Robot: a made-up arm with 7 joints.
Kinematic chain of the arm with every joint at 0, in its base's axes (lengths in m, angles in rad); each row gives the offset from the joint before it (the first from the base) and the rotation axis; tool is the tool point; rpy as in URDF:
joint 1: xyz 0 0 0.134 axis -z
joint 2: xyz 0 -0.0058 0.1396 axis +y
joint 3: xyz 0 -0.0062 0.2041 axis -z
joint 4: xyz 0 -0.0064 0.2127 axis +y
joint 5: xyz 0 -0.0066 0.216 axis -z
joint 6: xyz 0 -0.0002 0.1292 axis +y
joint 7: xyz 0 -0.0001 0.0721 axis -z
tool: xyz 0 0 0 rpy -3.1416 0 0
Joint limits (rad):
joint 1: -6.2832..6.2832
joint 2: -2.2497..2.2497
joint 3: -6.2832..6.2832
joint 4: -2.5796..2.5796
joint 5: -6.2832..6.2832
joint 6: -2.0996..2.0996
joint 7: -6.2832..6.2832
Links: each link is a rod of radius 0.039 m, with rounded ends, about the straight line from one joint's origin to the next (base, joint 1, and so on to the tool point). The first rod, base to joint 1, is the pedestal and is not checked.
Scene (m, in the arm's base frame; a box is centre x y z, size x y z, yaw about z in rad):
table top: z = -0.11
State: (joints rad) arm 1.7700 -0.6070 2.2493 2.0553 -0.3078 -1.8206 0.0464
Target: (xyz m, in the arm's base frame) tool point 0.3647 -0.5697 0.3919
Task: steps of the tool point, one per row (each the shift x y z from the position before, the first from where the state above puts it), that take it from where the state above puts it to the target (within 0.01 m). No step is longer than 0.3 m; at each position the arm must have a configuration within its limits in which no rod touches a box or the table.
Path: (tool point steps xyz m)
1: -0.1099 -0.0958 0.1436
2: -0.0632 -0.1751 0.1182
3: 0.0136 -0.2225 0.0701
4: 0.1008 -0.2231 0.0069
5: 0.1734 -0.1756 -0.0615
6: 0.2104 -0.0926 -0.1237
7: 0.2013 0.0032 -0.1706

